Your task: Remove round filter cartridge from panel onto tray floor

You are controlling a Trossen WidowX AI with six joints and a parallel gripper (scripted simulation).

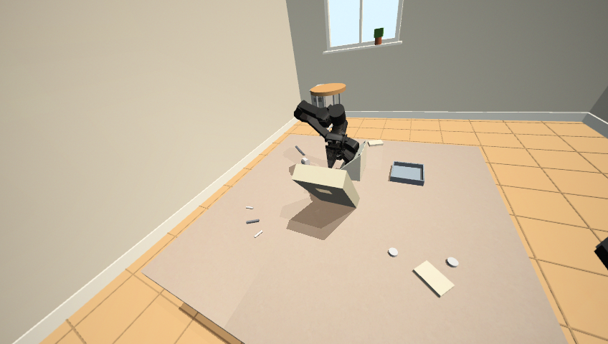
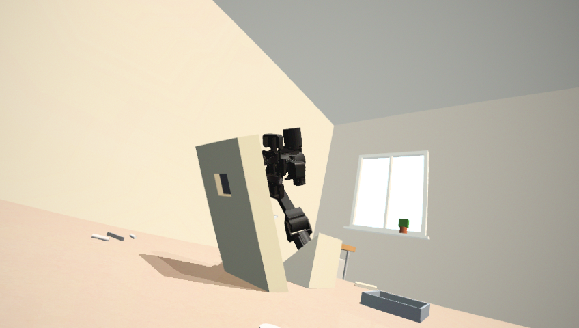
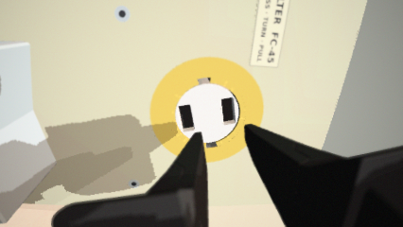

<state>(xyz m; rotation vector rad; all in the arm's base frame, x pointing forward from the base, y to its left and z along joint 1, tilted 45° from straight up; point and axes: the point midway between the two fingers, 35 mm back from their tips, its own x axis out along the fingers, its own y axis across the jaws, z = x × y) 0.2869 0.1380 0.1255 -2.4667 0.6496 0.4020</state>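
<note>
Now: gripper tip 40 mm short of the filter cartridge and 30 mm above it. From my gripper tip the other things lie so: cream service panel 110 mm below, 10 mm behind; then grey-blue tray 400 mm behind, 270 mm to the left, 250 mm below.
</note>
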